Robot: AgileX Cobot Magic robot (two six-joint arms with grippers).
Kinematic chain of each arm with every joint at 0, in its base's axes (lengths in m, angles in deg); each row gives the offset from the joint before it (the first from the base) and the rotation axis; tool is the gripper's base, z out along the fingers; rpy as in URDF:
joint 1: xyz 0 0 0.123 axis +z
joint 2: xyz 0 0 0 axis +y
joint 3: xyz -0.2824 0 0.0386 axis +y
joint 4: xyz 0.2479 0 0.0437 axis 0.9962 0 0.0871
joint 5: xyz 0 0 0 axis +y
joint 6: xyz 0.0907 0 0.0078 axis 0.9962 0 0.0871
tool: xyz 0 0 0 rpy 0 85 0
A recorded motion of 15 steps. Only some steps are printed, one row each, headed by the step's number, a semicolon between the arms.
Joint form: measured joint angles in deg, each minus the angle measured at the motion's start. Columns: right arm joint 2, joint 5, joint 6, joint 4, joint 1, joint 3; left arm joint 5, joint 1, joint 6, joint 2, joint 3, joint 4.
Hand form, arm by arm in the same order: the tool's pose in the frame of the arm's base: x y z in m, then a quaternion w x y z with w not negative. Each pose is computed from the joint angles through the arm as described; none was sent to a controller.
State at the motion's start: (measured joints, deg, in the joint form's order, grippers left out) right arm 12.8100 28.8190 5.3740 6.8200 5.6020 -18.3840; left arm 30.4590 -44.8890 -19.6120 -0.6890 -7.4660 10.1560
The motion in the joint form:
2: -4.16 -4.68 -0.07 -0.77 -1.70 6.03; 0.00 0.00 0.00 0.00 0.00 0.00
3: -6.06 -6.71 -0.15 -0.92 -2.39 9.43; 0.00 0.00 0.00 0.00 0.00 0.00
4: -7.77 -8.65 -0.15 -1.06 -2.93 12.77; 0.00 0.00 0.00 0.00 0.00 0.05
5: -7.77 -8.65 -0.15 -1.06 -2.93 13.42; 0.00 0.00 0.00 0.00 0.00 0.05
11: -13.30 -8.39 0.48 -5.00 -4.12 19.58; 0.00 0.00 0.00 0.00 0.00 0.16
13: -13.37 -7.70 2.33 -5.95 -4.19 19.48; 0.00 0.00 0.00 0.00 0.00 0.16
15: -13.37 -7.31 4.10 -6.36 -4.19 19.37; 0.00 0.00 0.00 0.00 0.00 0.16
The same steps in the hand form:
2: 0.0585 0.0079 0.2391 0.59923 0.03497 0.79418 0.09473; 0.0363 -0.0246 0.2101 0.54270 0.20955 0.77521 -0.24622
3: 0.0578 0.0068 0.2244 0.60370 0.03990 0.79122 0.08905; 0.0363 -0.0246 0.2101 0.54270 0.20955 0.77521 -0.24622
4: 0.0574 0.0058 0.2095 0.60641 0.04431 0.78941 0.08450; 0.0363 -0.0246 0.2101 0.54289 0.20971 0.77514 -0.24587
5: 0.0576 0.0059 0.2057 0.60194 0.04463 0.79285 0.08404; 0.0363 -0.0246 0.2101 0.54289 0.20971 0.77514 -0.24587
11: 0.0531 0.0024 0.1744 0.59871 0.03905 0.79833 0.05178; 0.0363 -0.0245 0.2101 0.54332 0.21006 0.77499 -0.24510
13: 0.0527 0.0018 0.1740 0.59482 0.04806 0.80061 0.05386; 0.0363 -0.0245 0.2101 0.54332 0.21006 0.77499 -0.24510
15: 0.0525 0.0016 0.1740 0.59227 0.05861 0.80138 0.05985; 0.0363 -0.0245 0.2101 0.54332 0.21006 0.77499 -0.24510

